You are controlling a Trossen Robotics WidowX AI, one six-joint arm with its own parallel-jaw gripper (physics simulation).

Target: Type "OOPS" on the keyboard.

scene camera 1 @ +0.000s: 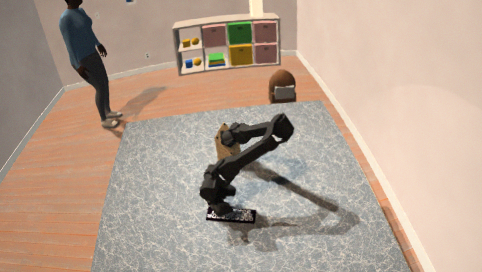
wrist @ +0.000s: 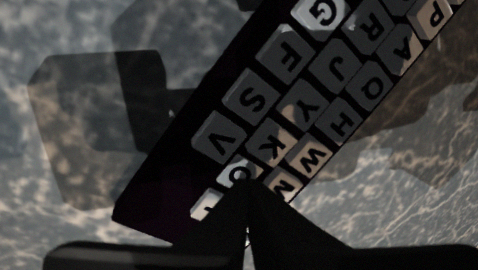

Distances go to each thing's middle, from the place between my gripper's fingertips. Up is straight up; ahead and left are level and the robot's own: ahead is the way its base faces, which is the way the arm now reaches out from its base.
Scene:
Right now the Q key [wrist: 370, 84] is 2 cm ahead of my hand and 6 cm to the left of it. Round my hand: Y key [wrist: 303, 104] 4 cm to the left; then O key [wrist: 239, 167] 1 cm behind; then S key [wrist: 250, 97] 2 cm behind, 4 cm to the left.

